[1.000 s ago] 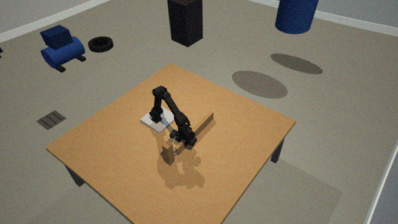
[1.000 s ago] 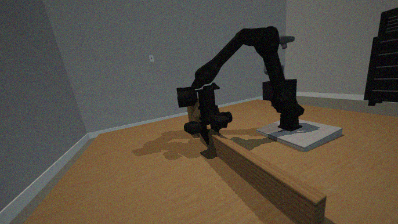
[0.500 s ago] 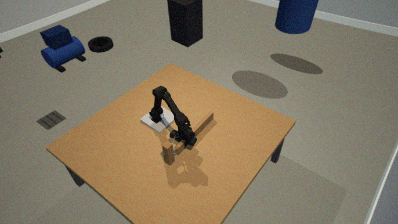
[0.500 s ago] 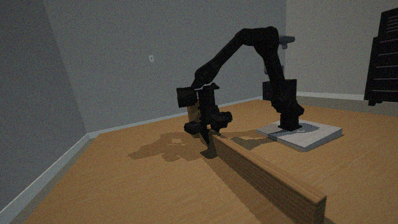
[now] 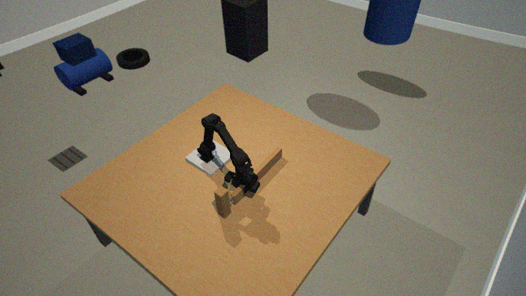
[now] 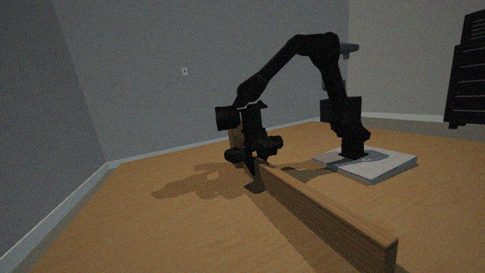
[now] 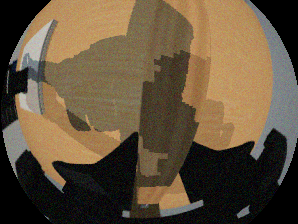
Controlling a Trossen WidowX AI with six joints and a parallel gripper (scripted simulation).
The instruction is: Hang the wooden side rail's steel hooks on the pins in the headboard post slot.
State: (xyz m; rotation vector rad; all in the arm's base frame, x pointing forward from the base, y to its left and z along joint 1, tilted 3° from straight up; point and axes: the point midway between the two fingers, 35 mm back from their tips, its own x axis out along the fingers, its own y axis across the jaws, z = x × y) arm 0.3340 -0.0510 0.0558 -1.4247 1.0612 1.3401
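Right now my gripper tip is 10 mm short of the wooden headboard post, 150 mm to the left of it and 60 mm below it.
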